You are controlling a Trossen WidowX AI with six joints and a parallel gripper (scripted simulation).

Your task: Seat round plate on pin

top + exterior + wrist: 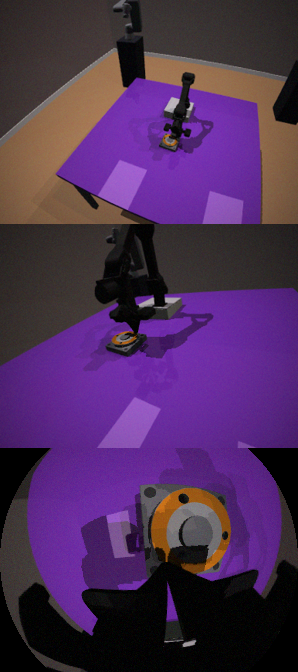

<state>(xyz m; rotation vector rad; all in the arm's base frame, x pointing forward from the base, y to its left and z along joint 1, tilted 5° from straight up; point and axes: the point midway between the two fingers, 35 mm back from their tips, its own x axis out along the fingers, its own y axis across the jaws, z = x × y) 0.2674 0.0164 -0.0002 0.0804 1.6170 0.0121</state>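
The grey square base is 30 mm ahead of my gripper tip, 40 mm to the right of it and 20 mm below it.
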